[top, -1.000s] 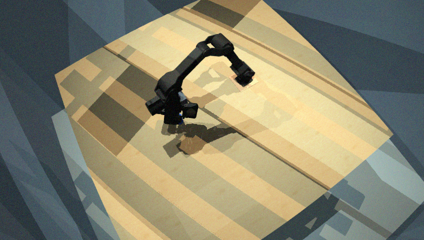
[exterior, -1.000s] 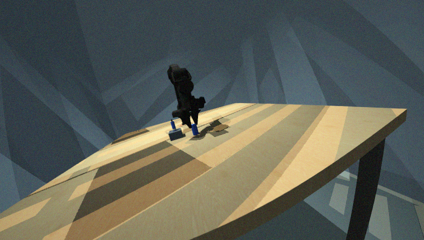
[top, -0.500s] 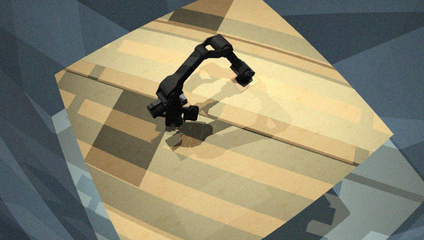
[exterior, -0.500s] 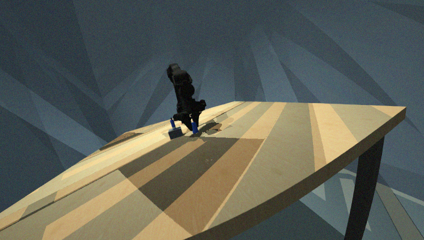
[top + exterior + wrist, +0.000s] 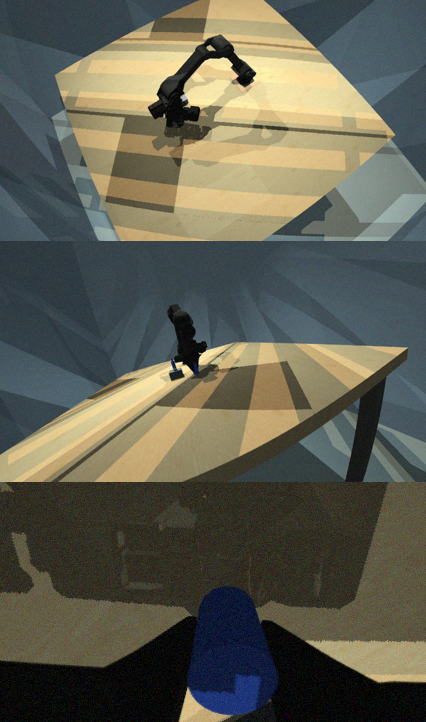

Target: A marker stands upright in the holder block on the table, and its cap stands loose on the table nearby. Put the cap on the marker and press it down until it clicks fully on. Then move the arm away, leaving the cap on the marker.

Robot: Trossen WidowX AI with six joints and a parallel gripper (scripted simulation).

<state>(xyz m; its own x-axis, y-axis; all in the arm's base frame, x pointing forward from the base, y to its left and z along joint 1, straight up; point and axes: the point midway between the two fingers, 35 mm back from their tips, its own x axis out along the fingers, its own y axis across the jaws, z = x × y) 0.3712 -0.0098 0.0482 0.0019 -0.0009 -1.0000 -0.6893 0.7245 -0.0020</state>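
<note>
Right now the holder block is 9 cm to the right of my gripper tip and 6 cm behind it. Also, from my gripper tip: blue cap: 1 cm above.
</note>
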